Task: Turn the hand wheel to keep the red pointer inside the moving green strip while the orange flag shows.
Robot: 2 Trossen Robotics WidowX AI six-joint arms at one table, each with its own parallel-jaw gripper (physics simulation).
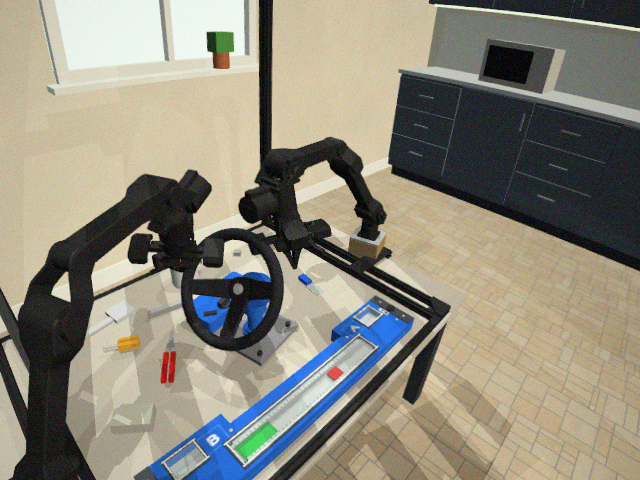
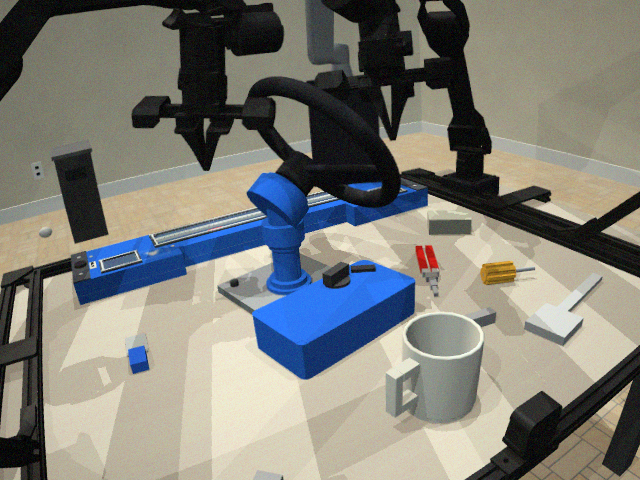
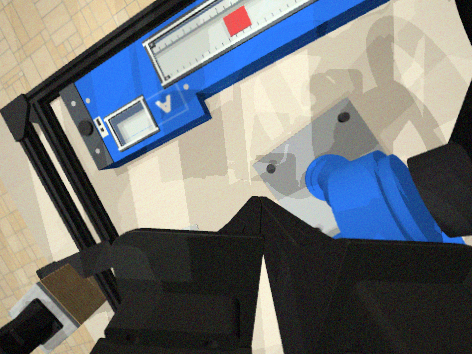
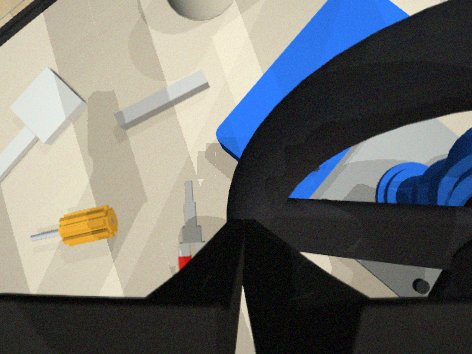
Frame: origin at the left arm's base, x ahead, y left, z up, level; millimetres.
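Seen in the pictures: left gripper, between the fingertips: [image 1: 294,268] [image 2: 206,169] [image 3: 257,203]; right gripper, between the fingertips: [image 1: 181,270] [image 2: 392,140] [image 4: 241,231]; left arm's base, origin of its link: [image 1: 368,234] [image 3: 40,321]; right arm's base, origin of its link: [image 2: 470,176].
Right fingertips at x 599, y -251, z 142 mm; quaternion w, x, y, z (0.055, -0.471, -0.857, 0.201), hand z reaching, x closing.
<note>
Pixels of each thing's top centre, then the offset from my right fingertips to it. "spot": a spot on its surface instead.
- blue column, centre of its top: [image 2: 280,200] dz -78, dx -100, dy +122 mm
- red pointer, a spot on its surface: [image 3: 237,21] [image 1: 333,367] spot: dz -182, dx -63, dy +358 mm
- green strip, a spot on its surface: [image 1: 256,440] spot: dz -182, dx +168, dy +298 mm
- window A, a spot on its surface: [image 3: 132,124] [image 1: 367,316] spot: dz -182, dx -260, dy +371 mm
- window B, a spot on its surface: [image 1: 185,459] spot: dz -182, dx +263, dy +206 mm
- grey mug, a spot on its surface: [image 2: 447,372] spot: dz -153, dx -203, dy -205 mm
- red pliers, centre of its top: [image 4: 192,261] [image 2: 429,266] [image 1: 169,353] dz -212, dx +72, dy -17 mm
- orange screwdriver, centre of its top: [image 4: 62,231] [image 2: 510,261] [image 1: 119,340] dz -190, dx +117, dy -134 mm
- pale block, centre of its top: [image 2: 449,214] [image 1: 131,414] dz -192, dx +243, dy +44 mm
- small blue piece, centre of its top: [image 2: 135,343] [image 1: 310,281] dz -206, dx -344, dy +161 mm
The black hand wheel [image 1: 277,289] [image 2: 390,173] [image 4: 265,150] stands tilted on a blue column [image 2: 285,258]. The red pointer [image 1: 334,373] [image 3: 237,21] is toward the A end of the scale, well apart from the green strip [image 1: 256,440] near the B end. No orange flag shows in window A [image 1: 368,315] [image 3: 132,124] or window B [image 1: 185,459]. My left gripper [image 1: 295,266] [image 2: 206,167] [image 3: 257,203] is shut and empty, in the air beside the wheel. My right gripper [image 2: 393,138] [image 4: 241,231] is shut and empty by the rim; contact is unclear.
A blue box [image 2: 336,320] with a black knob lies by the column. A grey mug [image 2: 447,372], red pliers [image 1: 168,366] [image 2: 428,260], an orange screwdriver [image 1: 128,343] [image 2: 497,272] [image 4: 89,225], a pale block [image 1: 132,418] [image 2: 449,224] and a small blue piece [image 1: 305,279] [image 2: 138,359] lie around.
</note>
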